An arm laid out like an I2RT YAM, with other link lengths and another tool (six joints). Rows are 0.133 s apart.
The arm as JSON. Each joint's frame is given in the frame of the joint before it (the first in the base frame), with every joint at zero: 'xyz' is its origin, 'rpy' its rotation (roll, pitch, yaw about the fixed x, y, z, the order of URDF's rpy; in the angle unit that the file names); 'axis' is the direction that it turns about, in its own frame. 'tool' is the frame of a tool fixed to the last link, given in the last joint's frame.
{
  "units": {
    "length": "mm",
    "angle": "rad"
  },
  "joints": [
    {
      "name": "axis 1",
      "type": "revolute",
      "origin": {
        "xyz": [
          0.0,
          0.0,
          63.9
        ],
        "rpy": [
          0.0,
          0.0,
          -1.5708
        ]
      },
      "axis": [
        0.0,
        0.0,
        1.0
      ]
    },
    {
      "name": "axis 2",
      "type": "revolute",
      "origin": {
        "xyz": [
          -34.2,
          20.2,
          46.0
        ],
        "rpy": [
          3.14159,
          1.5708,
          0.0
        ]
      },
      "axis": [
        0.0,
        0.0,
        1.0
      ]
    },
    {
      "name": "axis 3",
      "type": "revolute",
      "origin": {
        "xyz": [
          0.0,
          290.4,
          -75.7
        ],
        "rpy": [
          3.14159,
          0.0,
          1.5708
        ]
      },
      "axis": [
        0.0,
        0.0,
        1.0
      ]
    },
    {
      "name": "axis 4",
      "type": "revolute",
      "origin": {
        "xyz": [
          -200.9,
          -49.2,
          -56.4
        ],
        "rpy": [
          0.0,
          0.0,
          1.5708
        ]
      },
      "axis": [
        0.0,
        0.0,
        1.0
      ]
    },
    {
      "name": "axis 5",
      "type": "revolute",
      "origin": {
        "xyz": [
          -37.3,
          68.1,
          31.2
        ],
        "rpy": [
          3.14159,
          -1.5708,
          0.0
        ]
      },
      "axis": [
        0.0,
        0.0,
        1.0
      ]
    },
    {
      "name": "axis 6",
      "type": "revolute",
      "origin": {
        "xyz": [
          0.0,
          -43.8,
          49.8
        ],
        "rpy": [
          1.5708,
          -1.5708,
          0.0
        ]
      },
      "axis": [
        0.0,
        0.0,
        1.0
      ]
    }
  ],
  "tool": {
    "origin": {
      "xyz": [
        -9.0,
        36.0,
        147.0
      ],
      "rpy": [
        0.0,
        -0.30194,
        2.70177
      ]
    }
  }
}
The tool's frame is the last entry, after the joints.
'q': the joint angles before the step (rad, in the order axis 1, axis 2, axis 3, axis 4, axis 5, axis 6). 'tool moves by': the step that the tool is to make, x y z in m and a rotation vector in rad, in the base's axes. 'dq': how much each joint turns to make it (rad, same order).
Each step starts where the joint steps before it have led.
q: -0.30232 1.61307 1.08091 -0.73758 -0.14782 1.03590
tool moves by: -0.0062 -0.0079 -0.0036 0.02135 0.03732 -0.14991
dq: 0.00971 0.00006 -0.00006 -0.02160 0.03667 0.15695
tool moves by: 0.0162 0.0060 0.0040 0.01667 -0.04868 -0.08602
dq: 0.05487 0.00144 -0.00400 0.06303 0.01525 0.14375
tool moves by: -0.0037 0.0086 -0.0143 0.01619 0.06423 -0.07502
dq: 0.05837 0.03523 -0.00057 -0.02067 0.03814 0.12819
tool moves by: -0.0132 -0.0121 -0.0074 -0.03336 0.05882 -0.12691
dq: 0.01615 0.00992 -0.00396 -0.03608 0.07776 0.12755
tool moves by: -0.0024 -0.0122 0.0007 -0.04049 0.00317 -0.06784
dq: 0.00011 0.00144 -0.00029 0.00248 0.05496 0.05694
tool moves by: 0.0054 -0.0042 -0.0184 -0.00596 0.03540 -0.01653
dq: 0.00010 0.07080 0.00019 0.03551 0.01489 0.01383
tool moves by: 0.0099 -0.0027 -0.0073 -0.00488 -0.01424 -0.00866
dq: 0.00006 0.03488 -0.00073 0.04971 0.00421 0.00806
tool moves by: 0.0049 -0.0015 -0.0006 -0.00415 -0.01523 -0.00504
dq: -0.00008 0.00742 -0.00032 0.02302 0.00266 0.00451
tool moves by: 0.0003 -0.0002 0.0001 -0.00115 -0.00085 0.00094
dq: -0.00017 0.00015 0.00013 0.00117 0.00072 -0.00131
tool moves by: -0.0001 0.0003 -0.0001 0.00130 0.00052 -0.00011
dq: 0.00029 0.00011 0.00012 -0.00080 -0.00108 0.00066
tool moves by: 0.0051 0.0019 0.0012 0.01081 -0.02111 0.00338
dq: -0.00013 -0.00023 0.00002 0.01884 -0.01452 -0.00013
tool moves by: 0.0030 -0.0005 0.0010 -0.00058 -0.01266 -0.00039
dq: -0.00087 0.00006 -0.00012 0.01277 -0.00156 -0.00009
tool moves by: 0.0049 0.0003 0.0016 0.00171 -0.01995 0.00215
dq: 0.00022 0.00006 0.00007 0.01944 -0.00527 -0.00056
